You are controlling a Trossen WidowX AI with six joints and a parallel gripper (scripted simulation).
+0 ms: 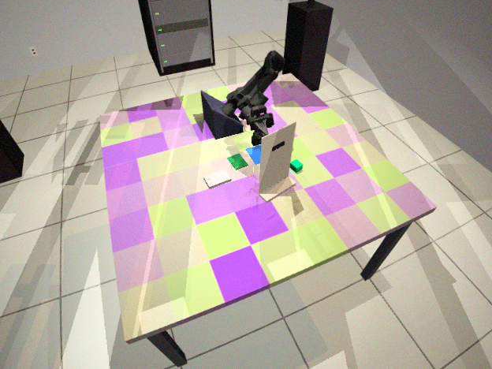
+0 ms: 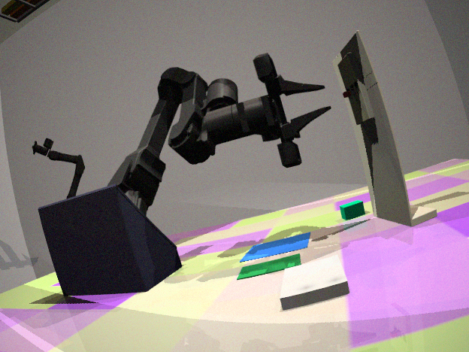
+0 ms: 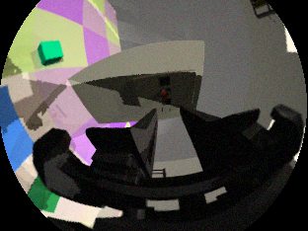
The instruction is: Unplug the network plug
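Right now the network plug is 5 cm ahead of my gripper tip and 1 cm to the left of it. Also, from my gripper tip: small green block (22 cm below, 16 cm to the left, 1 cm ahead); then upright panel (9 cm below, 7 cm ahead, 1 cm to the left); then flat green square (23 cm below, 15 cm behind, 6 cm to the right).
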